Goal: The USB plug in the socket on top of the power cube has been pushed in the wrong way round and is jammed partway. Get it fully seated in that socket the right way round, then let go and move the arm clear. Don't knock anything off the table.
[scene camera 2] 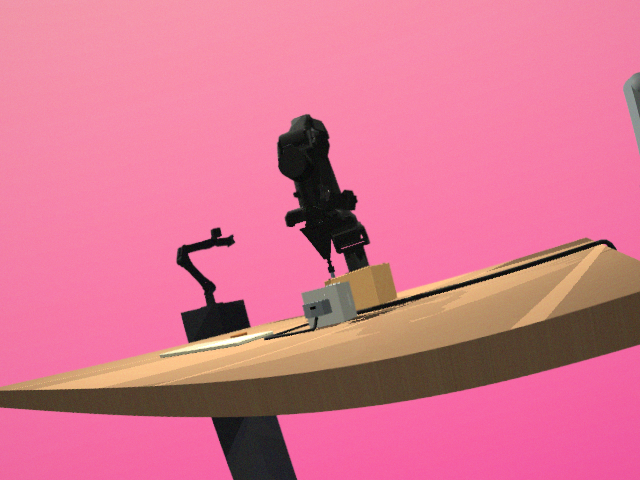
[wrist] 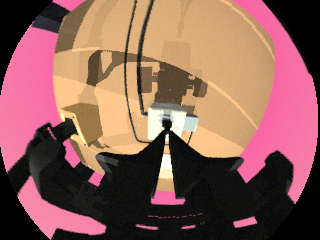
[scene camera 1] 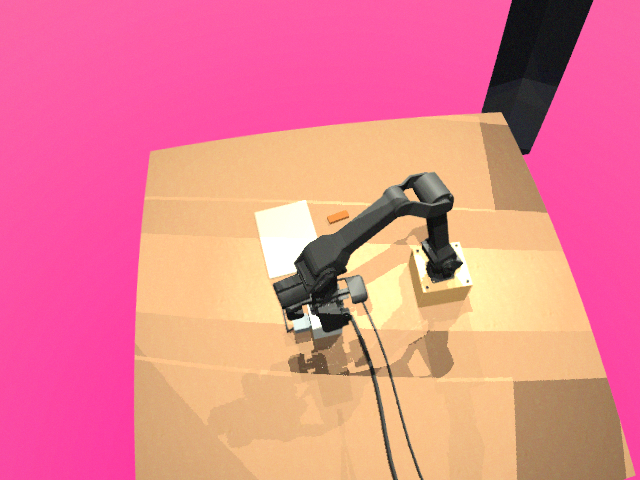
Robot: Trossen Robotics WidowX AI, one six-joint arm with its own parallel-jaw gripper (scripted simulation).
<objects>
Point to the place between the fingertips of my gripper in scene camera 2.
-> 327,259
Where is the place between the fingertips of my gripper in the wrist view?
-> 167,133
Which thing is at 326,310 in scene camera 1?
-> My gripper.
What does my gripper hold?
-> An usb plug.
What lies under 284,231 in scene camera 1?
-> A white sheet.
</objects>
